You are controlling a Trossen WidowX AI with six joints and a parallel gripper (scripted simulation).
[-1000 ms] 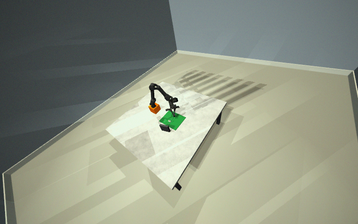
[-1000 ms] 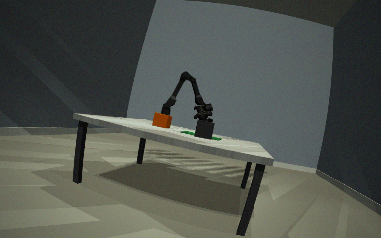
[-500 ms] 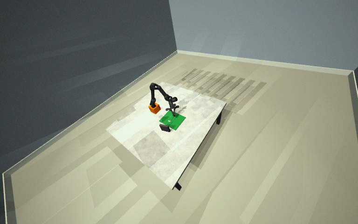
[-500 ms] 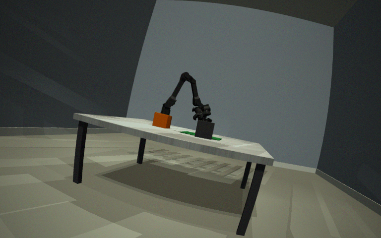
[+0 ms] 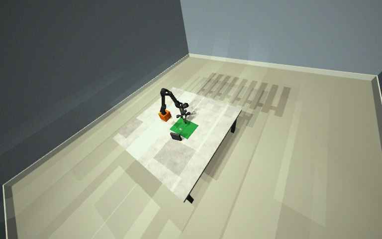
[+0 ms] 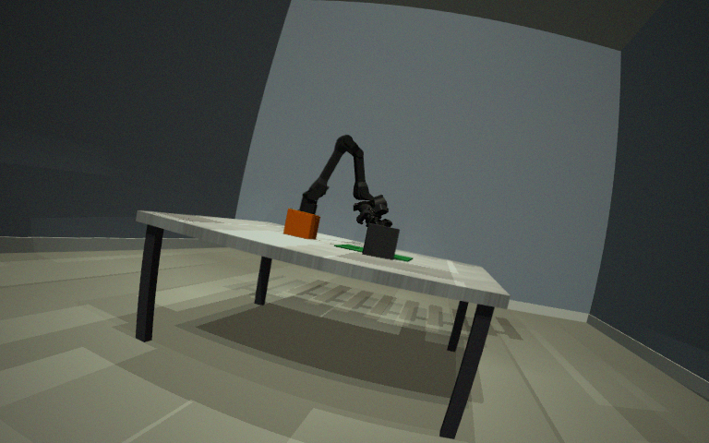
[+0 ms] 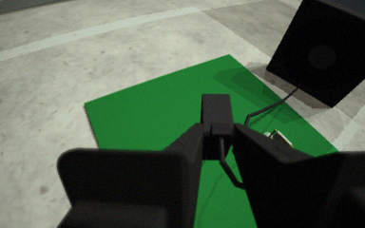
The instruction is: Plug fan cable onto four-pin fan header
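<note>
Now: the board 100 mm below my gripper tip and 50 mm to the right of it. The rest, counted from my gripper tip: black fan: 220 mm to the right, 60 mm ahead, 30 mm below; white four-pin fan header: 100 mm to the right, 90 mm below, 10 mm behind; black plug: 10 mm below, 10 mm ahead.
</note>
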